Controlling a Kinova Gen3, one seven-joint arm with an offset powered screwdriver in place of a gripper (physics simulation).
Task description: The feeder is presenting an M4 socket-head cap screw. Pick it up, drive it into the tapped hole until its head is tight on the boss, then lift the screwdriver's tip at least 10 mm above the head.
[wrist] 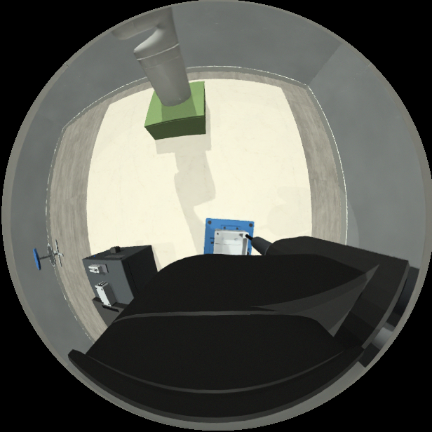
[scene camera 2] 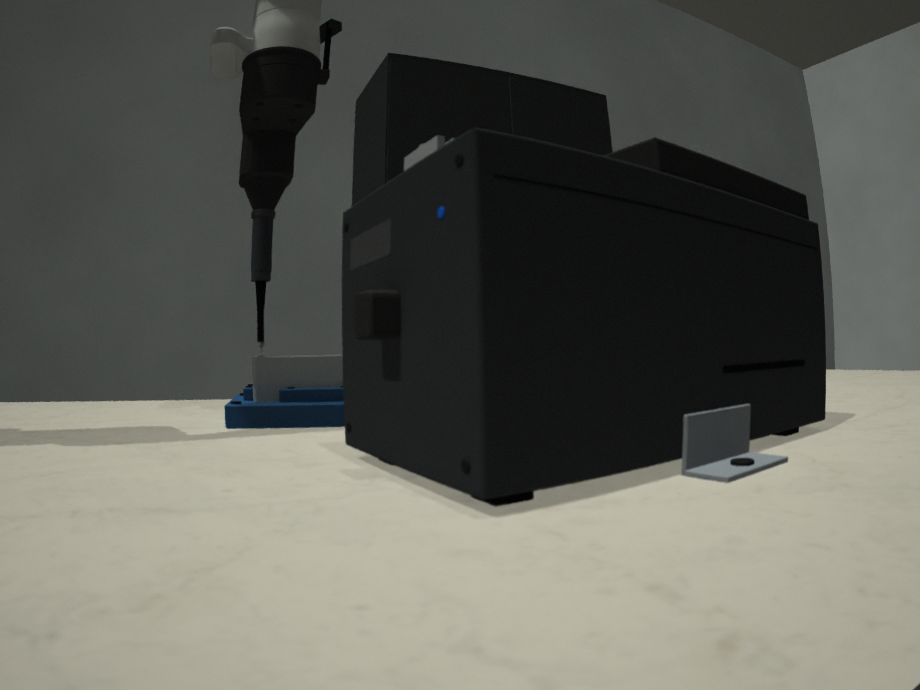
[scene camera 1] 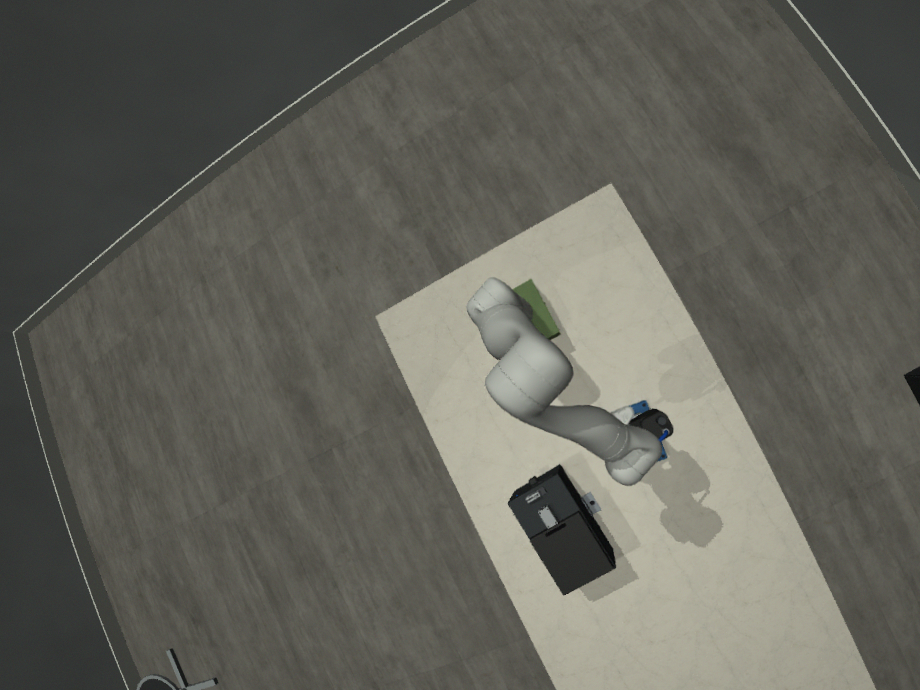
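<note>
My screwdriver's tip (scene camera 2: 260, 341) (wrist: 247, 235) points down over a corner of the white housing. A small pale screw (scene camera 2: 260, 348) is on the tip, upright, its lower end at or close to the housing's top edge in scene camera 2. The thread and the tapped hole cannot be made out. The open-topped white housing (scene camera 2: 300, 377) (wrist: 230, 242) sits in a blue fixture (scene camera 2: 286, 415) (wrist: 215, 222) (scene camera 1: 639, 407). The black feeder (scene camera 1: 572, 553) (scene camera 2: 631, 311) (wrist: 107, 270) stands apart from the tip. In scene camera 1 the arm and the tool's body hide the tip.
The arm's base stands by a green block (scene camera 1: 546, 311) (wrist: 185, 127) at the far end of the table. A small grey angle bracket (scene camera 1: 592, 502) (scene camera 2: 717, 438) is at the feeder's side. The feeder's tall dark upper part (scene camera 2: 445, 103) rises near the tool.
</note>
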